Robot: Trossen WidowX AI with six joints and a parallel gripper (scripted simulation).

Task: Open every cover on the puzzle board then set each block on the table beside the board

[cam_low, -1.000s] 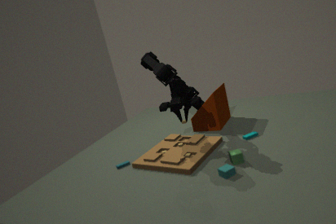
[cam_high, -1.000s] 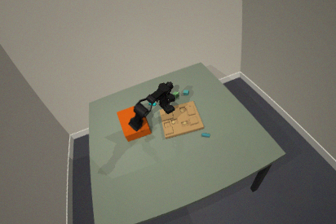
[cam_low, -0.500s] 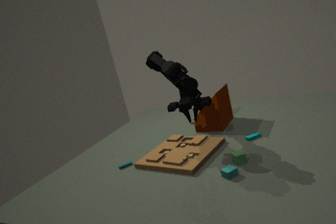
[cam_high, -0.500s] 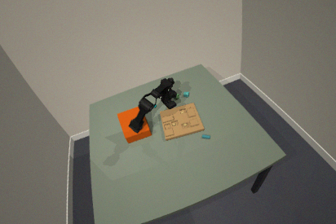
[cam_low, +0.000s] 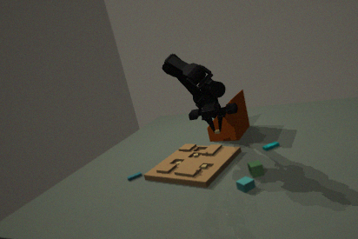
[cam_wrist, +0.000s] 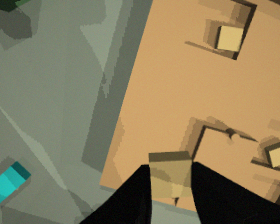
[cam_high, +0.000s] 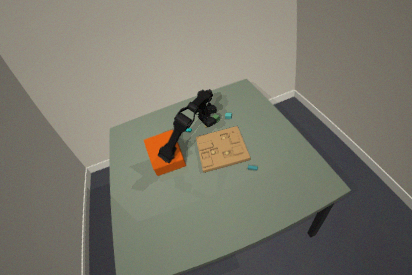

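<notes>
Right now the tan puzzle board is 140 mm to the right of my gripper tip, 110 mm below it and 10 mm ahead of it. Round my gripper tip: flat teal piece (180 mm to the left, 120 mm below, 100 mm behind); then green cube (140 mm to the left, 120 mm ahead, 110 mm below); then teal cube (210 mm ahead, 120 mm to the left, 110 mm below).
</notes>
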